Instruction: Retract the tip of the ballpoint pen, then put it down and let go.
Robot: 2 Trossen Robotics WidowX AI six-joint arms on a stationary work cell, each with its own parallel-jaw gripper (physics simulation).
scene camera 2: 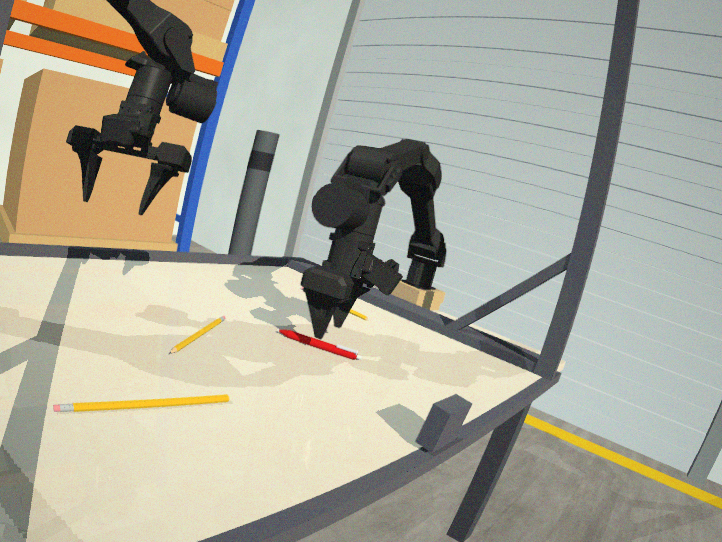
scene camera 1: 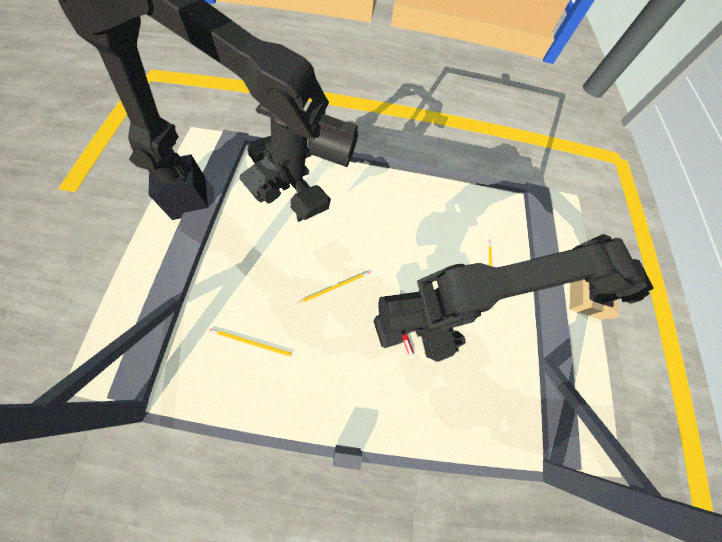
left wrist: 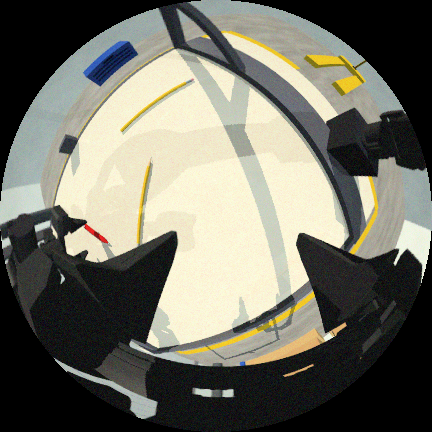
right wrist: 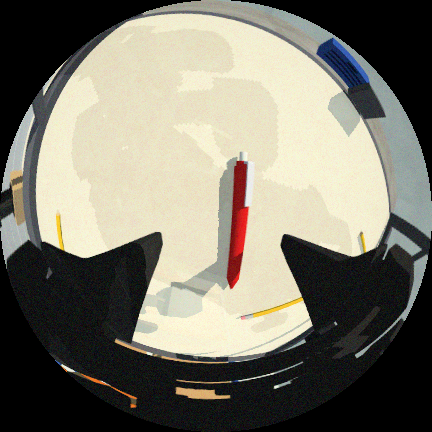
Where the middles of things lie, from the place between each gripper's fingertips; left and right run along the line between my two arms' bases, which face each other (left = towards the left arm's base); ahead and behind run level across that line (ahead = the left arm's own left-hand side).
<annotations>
Now: right hand 20 mm to the right of the red ballpoint pen (right wrist: 243, 170) and 20 mm above it. From my right hand the other things lie so: tan block (scene camera 1: 580, 301) 190 mm ahead, 460 mm to the right; small grey block (scene camera 2: 445, 418) 270 mm behind, 80 mm to the left, 10 mm above.
The red ballpoint pen lies 16 cm behind my left hand, 30 cm to the right of it and 14 cm below it. The rest, counted from my left hand: tan block 4 cm ahead, 77 cm to the right, 12 cm below; small grey block 43 cm behind, 24 cm to the right, 12 cm below.
</annotations>
